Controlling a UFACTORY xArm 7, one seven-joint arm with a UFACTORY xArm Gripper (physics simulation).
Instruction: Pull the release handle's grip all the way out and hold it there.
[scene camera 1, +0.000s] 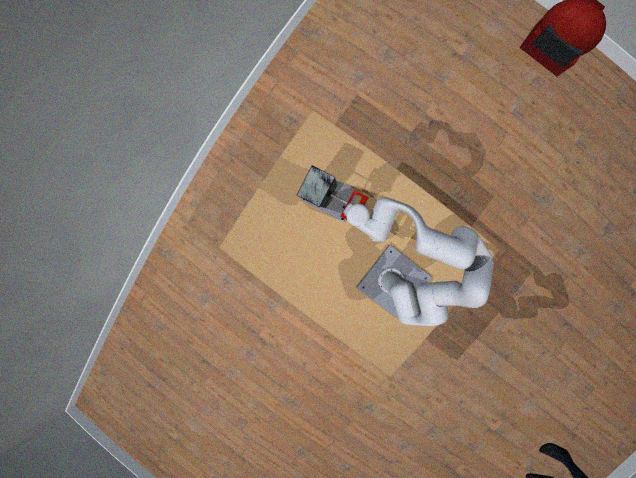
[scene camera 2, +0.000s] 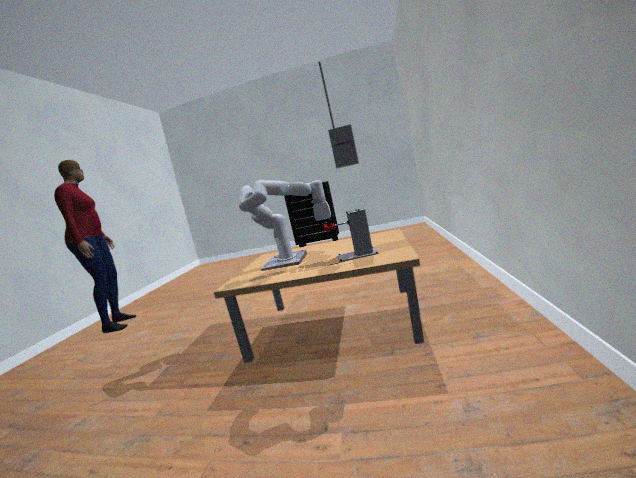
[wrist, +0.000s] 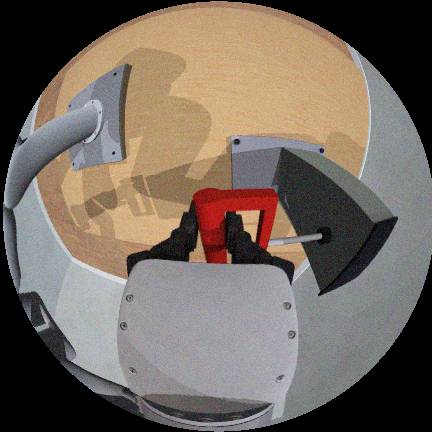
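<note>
The release handle's red grip is a rectangular loop; in the wrist view its thick outer bar (wrist: 211, 220) stands between the black fingers. The red grip also shows in scene camera 1 (scene camera 1: 361, 194) and in scene camera 2 (scene camera 2: 329, 226). My gripper (wrist: 212, 211) is shut on this bar, one finger outside the loop and one inside it. A pale rod (wrist: 296, 240) (scene camera 2: 341, 223) runs from the loop into a dark hole in the upright grey housing (wrist: 332, 210) (scene camera 2: 360, 231) (scene camera 1: 316, 186). A stretch of rod shows between loop and housing. The fingers are hidden in scene camera 1.
The housing's base plate (wrist: 250, 165) is fixed on the wooden table (scene camera 1: 287, 267) (scene camera 2: 318, 274). The arm's own base plate (scene camera 1: 372, 280) (wrist: 112, 132) stands on the same table. A dark box (scene camera 2: 343, 146) hangs above. A black rack stands behind the arm, and a person (scene camera 2: 82, 215) stands at the left.
</note>
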